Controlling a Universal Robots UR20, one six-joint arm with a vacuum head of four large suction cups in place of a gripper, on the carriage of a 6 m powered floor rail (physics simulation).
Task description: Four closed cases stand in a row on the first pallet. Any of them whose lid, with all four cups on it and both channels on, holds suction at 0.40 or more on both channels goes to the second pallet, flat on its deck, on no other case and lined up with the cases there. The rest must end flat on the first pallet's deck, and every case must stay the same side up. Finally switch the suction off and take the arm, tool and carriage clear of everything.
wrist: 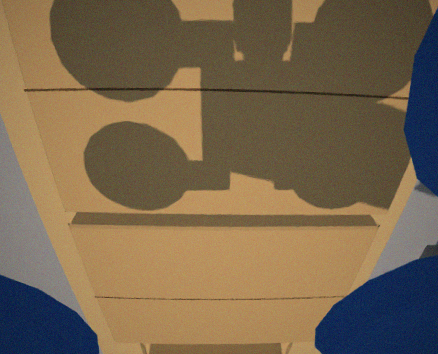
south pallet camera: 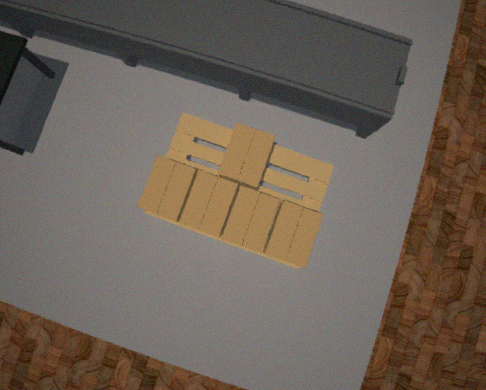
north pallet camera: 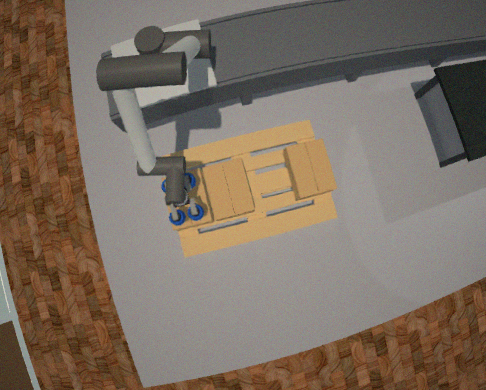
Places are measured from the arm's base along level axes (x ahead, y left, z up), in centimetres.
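Pixels of known places: hand, its tool point: [wrist: 204,244].
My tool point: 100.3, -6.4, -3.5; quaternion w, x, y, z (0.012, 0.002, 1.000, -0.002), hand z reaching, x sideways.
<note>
Behind a point stands the place of what it marks, as x, y, z.
Three closed cases lie on the first pallet [north pallet camera: 240,237] @(133.3, 22.5, -42.6) [wrist: 30,150] @(134.3, 10.2, -42.6). The left-end case [north pallet camera: 204,199] @(101.6, 5.8, -21.1) [wrist: 65,130] @(113.9, -3.0, -21.1) is under my suction head. The middle case [north pallet camera: 239,187] @(100.2, 31.2, -21.0) [wrist: 225,260] @(98.5, 15.0, -21.1) lies beside it with a narrow gap. The right-end case [north pallet camera: 302,172] @(101.8, 76.5, -21.0) lies apart, past a slatted stretch of deck. My gripper [north pallet camera: 181,198] @(100.3, -6.4, -3.5) is open: its blue cups hang over the left-end case, and the tool's shadow falls on that lid in the wrist view. The second pallet [south pallet camera: 300,159] @(65.7, 598.5, -42.6) bears a front row of several cases [south pallet camera: 207,197] @(114.9, 545.0, -21.1) and one case [south pallet camera: 247,155] @(79.5, 561.6, -21.2) behind them. Suction readings are not visible.
The carriage [north pallet camera: 175,92] @(27.3, 6.0, 0.0) is near the left end of the grey rail [north pallet camera: 300,45] [south pallet camera: 225,55], which runs behind both pallets. A dark box-like structure [north pallet camera: 467,110] [south pallet camera: 7,60] stands between the pallets, near the rail. The arm reaches down from the carriage to the first pallet's left end.
</note>
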